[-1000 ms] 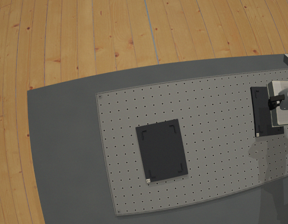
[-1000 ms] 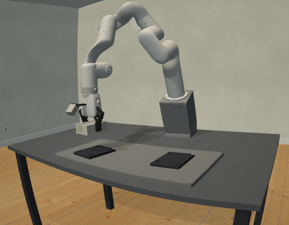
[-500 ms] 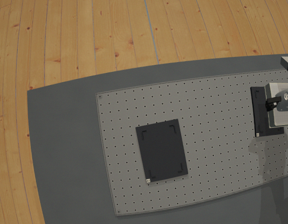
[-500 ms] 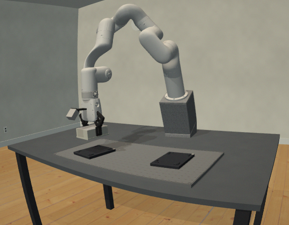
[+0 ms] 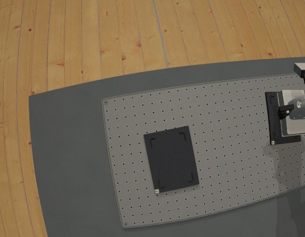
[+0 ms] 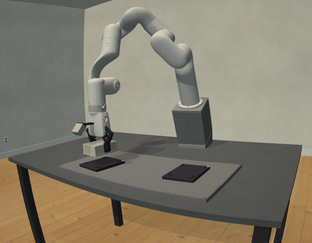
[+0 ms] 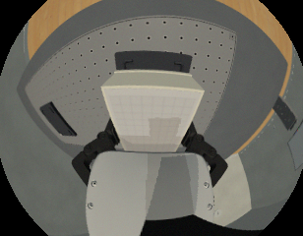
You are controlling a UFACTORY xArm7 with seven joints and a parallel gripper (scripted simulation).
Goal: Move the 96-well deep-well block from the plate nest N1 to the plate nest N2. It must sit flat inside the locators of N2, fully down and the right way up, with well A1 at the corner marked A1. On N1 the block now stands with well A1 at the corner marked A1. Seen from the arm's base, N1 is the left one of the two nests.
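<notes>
Right now my hand is 70 mm above the nest N2. From my hand the other things lie so: deep-well block: right at my hand; then A1 label: 50 mm behind, 440 mm to the left, 60 mm below; then nest N1: 20 mm ahead, 370 mm to the left, 70 mm below.
</notes>
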